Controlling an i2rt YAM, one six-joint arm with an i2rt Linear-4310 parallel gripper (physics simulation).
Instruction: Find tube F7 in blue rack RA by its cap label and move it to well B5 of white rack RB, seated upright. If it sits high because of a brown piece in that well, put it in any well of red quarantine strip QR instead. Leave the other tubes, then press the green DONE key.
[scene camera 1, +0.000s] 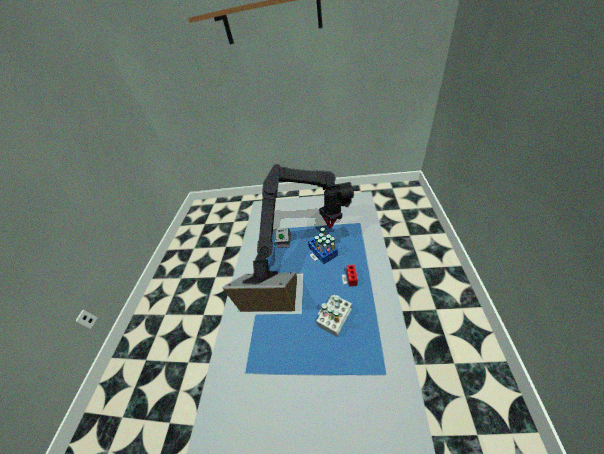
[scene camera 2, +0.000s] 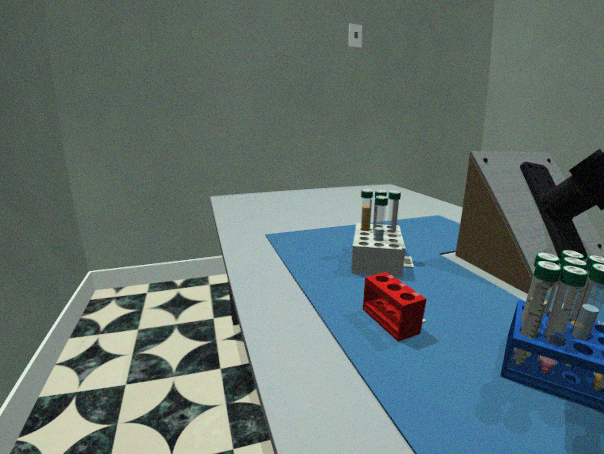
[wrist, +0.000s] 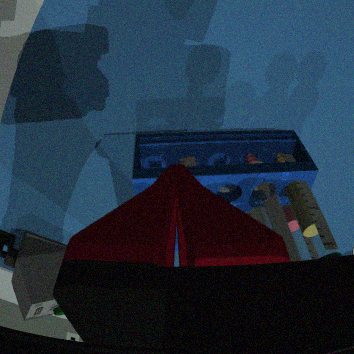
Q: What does the gripper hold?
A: Nothing.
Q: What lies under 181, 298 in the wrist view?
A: The gripper.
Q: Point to a small box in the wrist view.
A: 37, 262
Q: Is the gripper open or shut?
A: Shut.
